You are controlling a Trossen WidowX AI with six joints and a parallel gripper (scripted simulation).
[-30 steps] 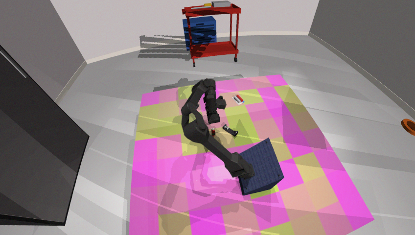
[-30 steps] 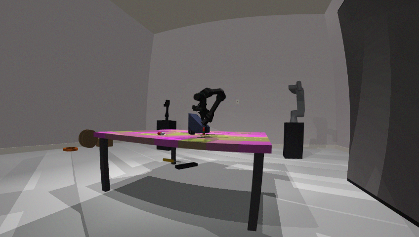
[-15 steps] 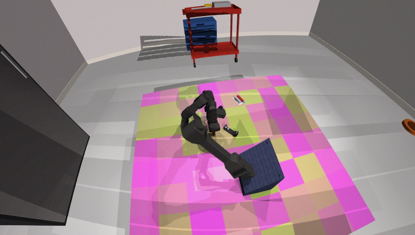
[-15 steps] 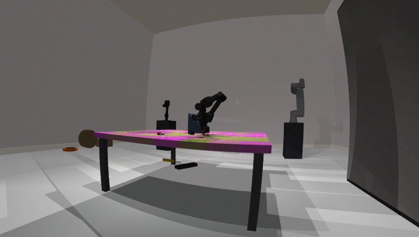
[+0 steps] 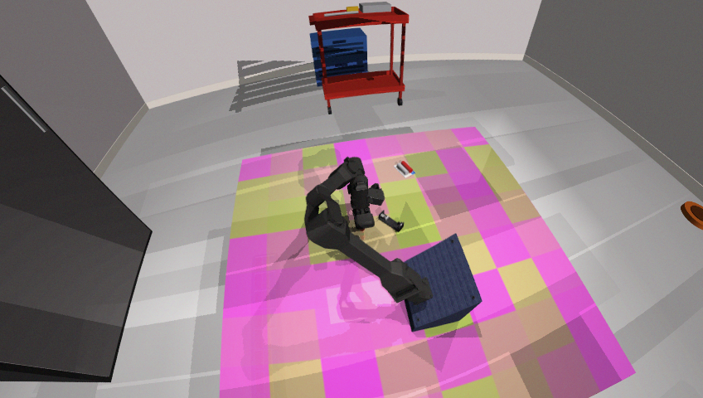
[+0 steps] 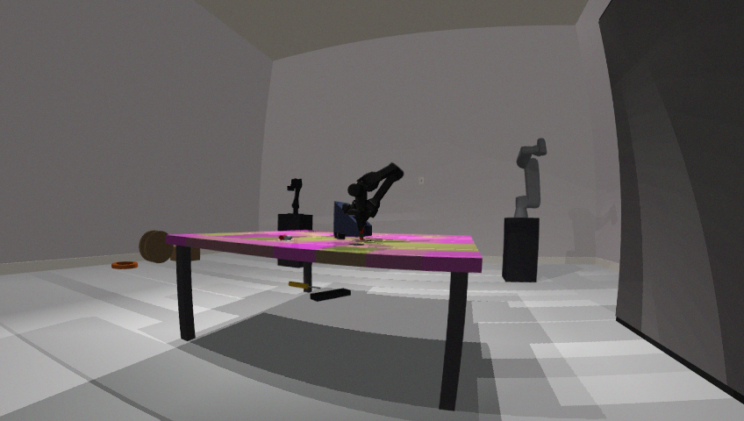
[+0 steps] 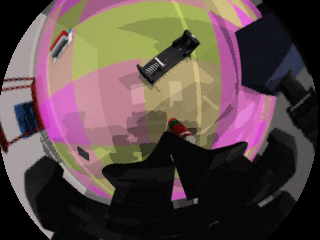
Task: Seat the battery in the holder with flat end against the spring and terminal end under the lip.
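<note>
Right now my gripper tip is 20 mm past the battery and 10 mm above it. Round my gripper tip: dark flat piece: 250 mm ahead, 80 mm to the left, 40 mm below.
</note>
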